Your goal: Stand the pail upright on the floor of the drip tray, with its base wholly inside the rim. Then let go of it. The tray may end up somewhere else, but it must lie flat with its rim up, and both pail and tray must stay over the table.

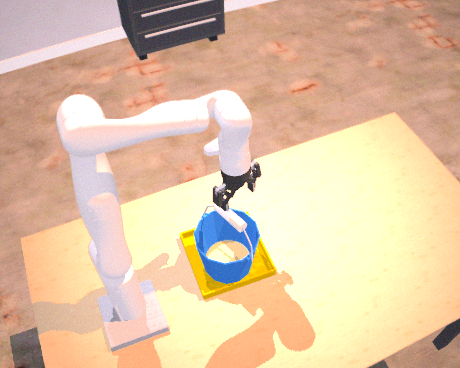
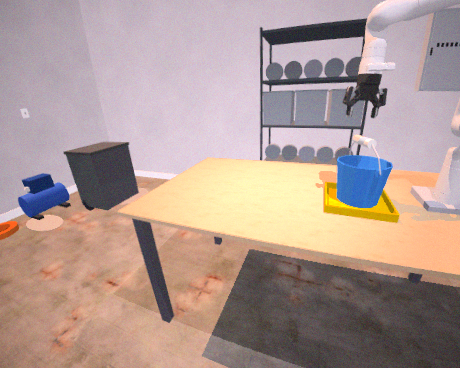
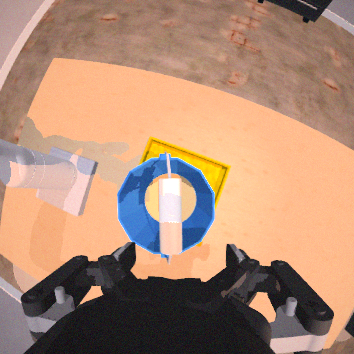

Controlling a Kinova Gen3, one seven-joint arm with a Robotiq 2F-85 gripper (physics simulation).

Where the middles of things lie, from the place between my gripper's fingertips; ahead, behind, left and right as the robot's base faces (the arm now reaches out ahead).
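You'd find the yellow drip tray [image 1: 262,267] 32 cm below my hand, 2 cm behind it and 4 cm to the left of it.
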